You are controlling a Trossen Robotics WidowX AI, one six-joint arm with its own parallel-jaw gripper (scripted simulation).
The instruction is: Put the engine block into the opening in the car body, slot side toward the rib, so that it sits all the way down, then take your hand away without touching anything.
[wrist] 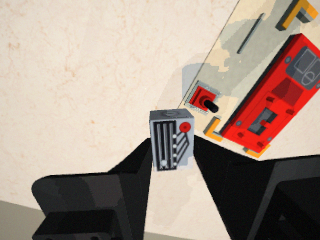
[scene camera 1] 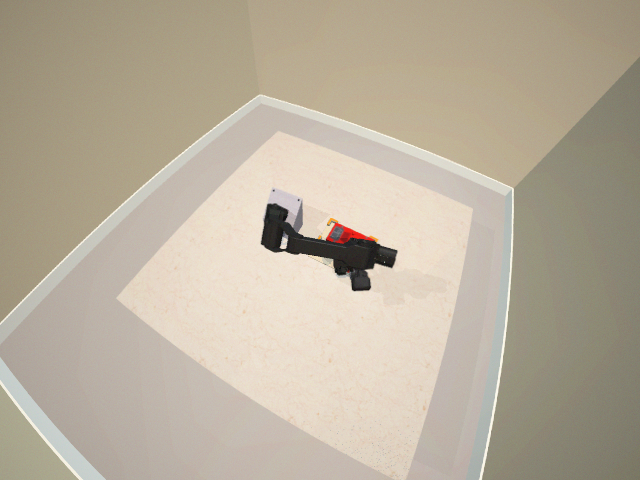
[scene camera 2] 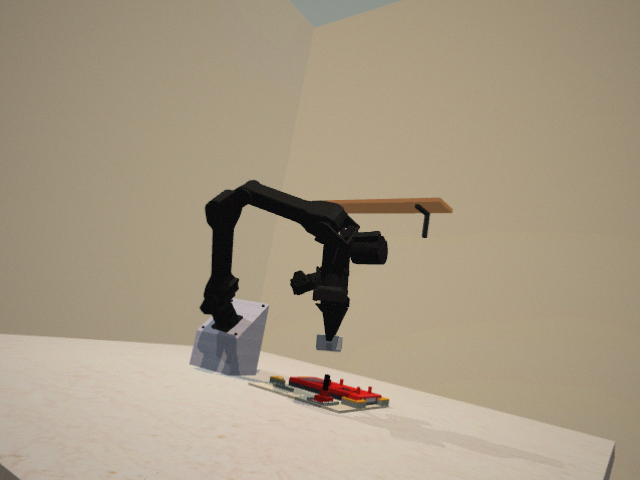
Labels:
The gripper carries a grey engine block.

